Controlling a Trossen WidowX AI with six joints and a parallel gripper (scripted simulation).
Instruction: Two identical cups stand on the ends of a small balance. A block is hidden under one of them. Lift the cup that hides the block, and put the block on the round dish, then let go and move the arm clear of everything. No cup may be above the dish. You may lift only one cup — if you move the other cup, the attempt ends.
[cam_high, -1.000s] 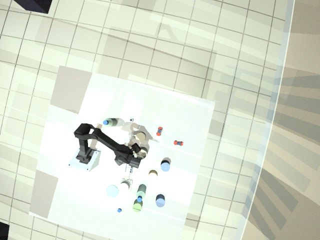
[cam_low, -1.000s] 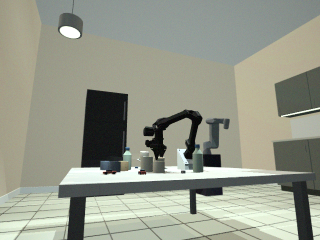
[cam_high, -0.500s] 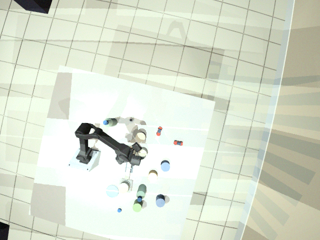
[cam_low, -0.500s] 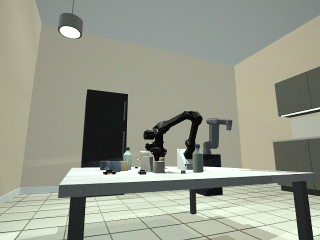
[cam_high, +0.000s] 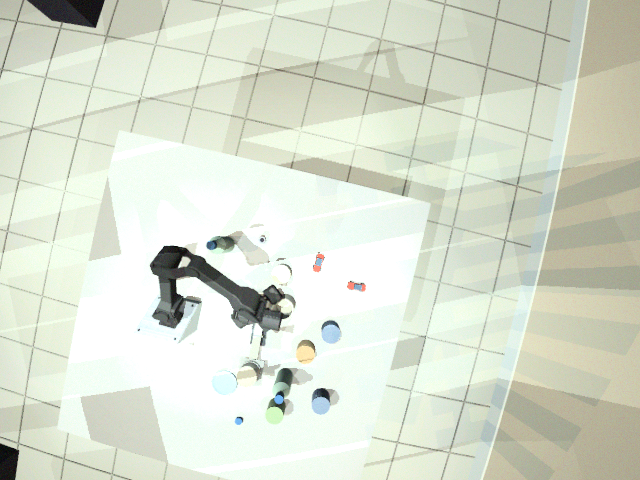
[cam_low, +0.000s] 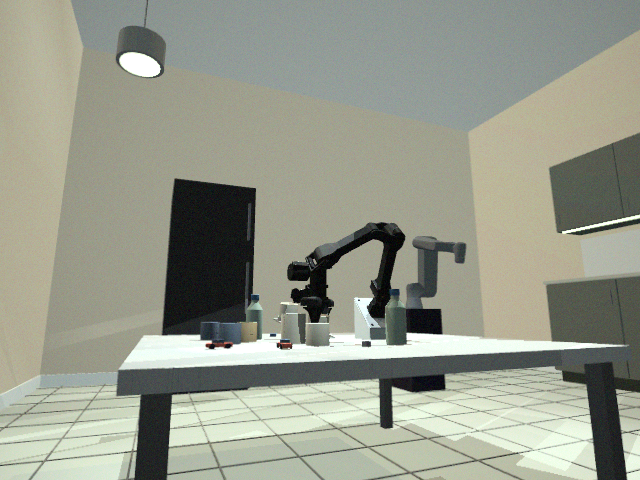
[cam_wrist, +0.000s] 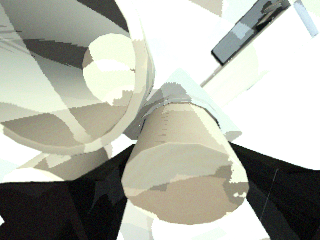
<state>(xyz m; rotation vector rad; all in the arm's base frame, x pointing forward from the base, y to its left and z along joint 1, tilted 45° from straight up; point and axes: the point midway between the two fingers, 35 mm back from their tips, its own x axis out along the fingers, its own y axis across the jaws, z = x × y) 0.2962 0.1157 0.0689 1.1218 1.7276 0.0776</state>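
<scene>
My gripper tip is 13 cm to the left of the small balance, 2 cm short of it and 2 cm above it. The rest, counted from my gripper tip: pale grey block: right at my gripper tip; then cream cup: 27 cm to the right, 7 cm above, 3 cm ahead; then orange cup: 20 cm ahead, 13 cm to the right, 1 cm below.
</scene>
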